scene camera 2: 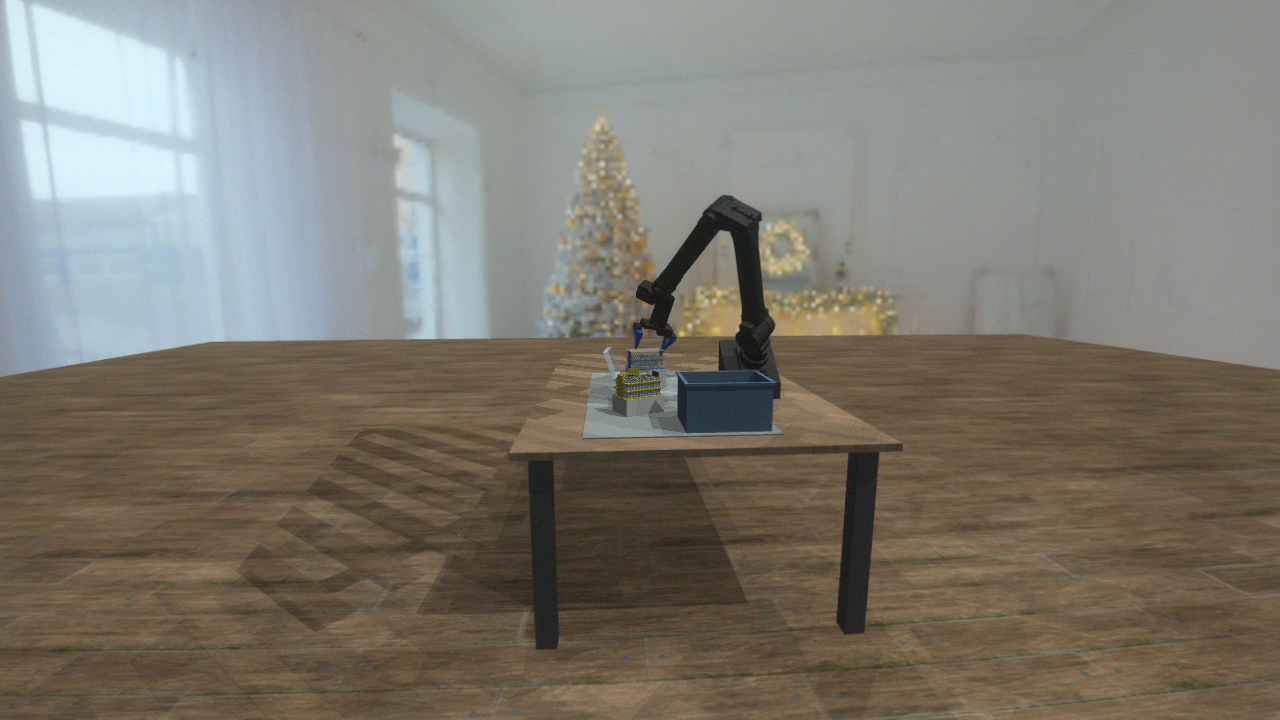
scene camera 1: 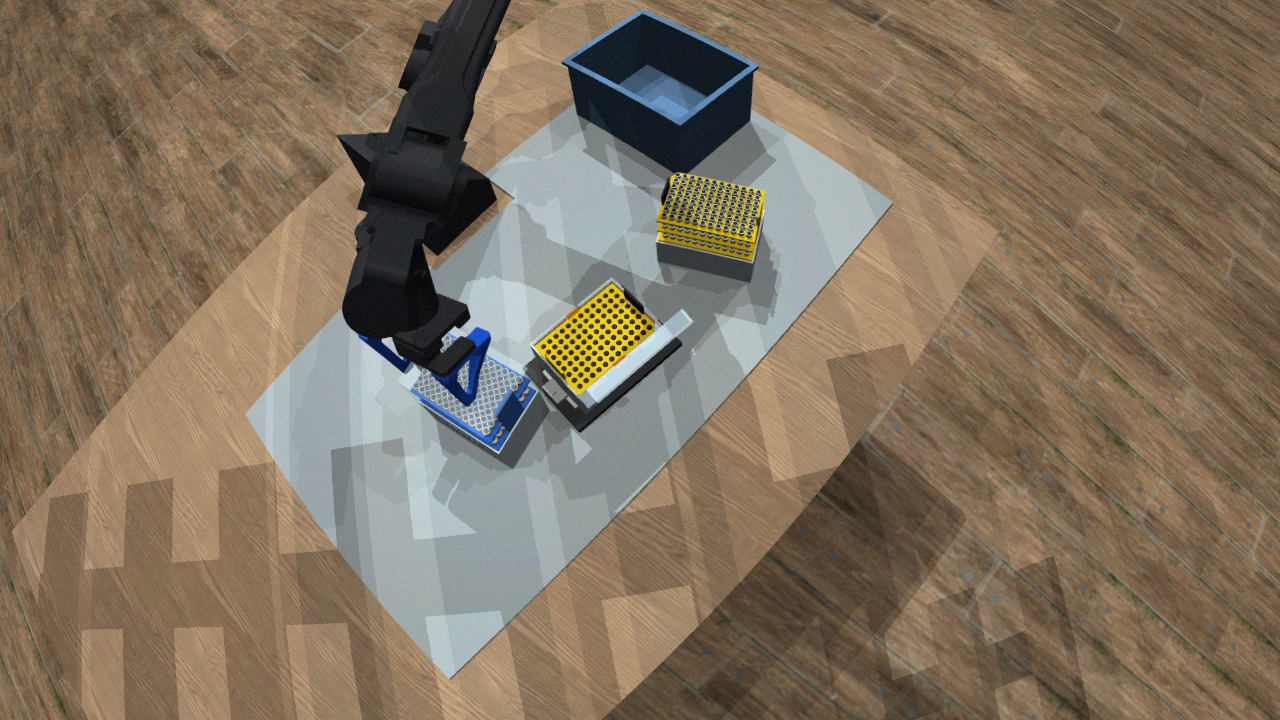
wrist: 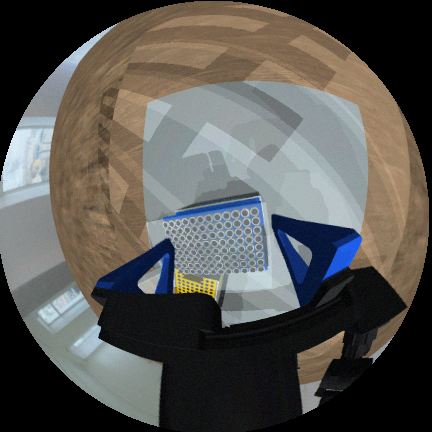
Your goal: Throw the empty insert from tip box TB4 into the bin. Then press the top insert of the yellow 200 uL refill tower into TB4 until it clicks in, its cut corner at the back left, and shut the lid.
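The open tip box TB4 (scene camera 1: 554,391) stands mid-mat in scene camera 1, its lid (scene camera 1: 640,358) (scene camera 2: 610,360) tilted up. A yellow insert (scene camera 1: 595,338) (wrist: 196,286) with dark, empty-looking holes sits in it. The yellow refill tower (scene camera 1: 711,214) (scene camera 2: 638,386), stacked inserts with tips on a grey base, stands between the box and the bin. The dark blue bin (scene camera 1: 716,116) (scene camera 2: 725,402) stands at the mat's end; its inside shows no insert. My gripper (scene camera 2: 653,345) (wrist: 219,232) is open and empty, its blue fingers above the blue tower. TB4's label cannot be read.
A blue refill tower (scene camera 1: 474,394) (scene camera 2: 645,360) (wrist: 217,235) with tips stands close beside the tip box, below my fingers. The towers, box and bin stand on a grey mat (scene camera 1: 384,573) (wrist: 320,125) on the wooden table (scene camera 1: 196,402) (scene camera 2: 716,445).
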